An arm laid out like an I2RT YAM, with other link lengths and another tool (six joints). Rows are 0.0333 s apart.
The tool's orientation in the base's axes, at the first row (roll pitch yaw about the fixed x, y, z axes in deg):
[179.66 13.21 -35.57]
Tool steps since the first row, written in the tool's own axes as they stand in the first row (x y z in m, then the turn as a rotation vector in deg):
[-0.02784 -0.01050 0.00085 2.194 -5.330 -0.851]
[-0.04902 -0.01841 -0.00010 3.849 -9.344 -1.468]
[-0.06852 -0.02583 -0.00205 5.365 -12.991 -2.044]
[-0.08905 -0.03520 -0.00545 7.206 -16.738 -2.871]
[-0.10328 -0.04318 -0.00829 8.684 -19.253 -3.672]
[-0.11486 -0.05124 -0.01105 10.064 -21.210 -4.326]
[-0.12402 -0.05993 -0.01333 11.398 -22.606 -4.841]
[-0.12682 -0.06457 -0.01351 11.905 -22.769 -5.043]
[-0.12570 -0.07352 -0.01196 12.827 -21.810 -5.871]
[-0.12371 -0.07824 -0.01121 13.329 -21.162 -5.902]
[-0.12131 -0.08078 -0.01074 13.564 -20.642 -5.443]
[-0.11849 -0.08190 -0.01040 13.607 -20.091 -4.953]
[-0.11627 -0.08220 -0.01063 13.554 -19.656 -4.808]
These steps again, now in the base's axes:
[-0.01611 0.02442 0.00547 4.993 2.988 0.296]
[-0.02811 0.04274 0.01119 8.751 5.240 0.496]
[-0.03888 0.05957 0.01750 12.178 7.277 0.689]
[-0.04905 0.07839 0.02545 15.968 9.179 1.052]
[-0.05515 0.09258 0.03142 18.750 10.287 1.479]
[-0.05911 0.10535 0.03671 21.103 11.015 1.789]
[-0.06089 0.11732 0.04097 23.067 11.330 1.978]
[-0.06038 0.12266 0.04176 23.601 11.150 2.057]
[-0.05459 0.12951 0.03994 23.932 9.741 2.658]
[-0.05042 0.13232 0.03873 23.959 8.925 2.578]
[-0.04713 0.13309 0.03771 23.756 8.428 2.080]
[-0.04431 0.13245 0.03673 23.377 8.017 1.596]
[-0.04234 0.13141 0.03644 23.055 7.712 1.470]

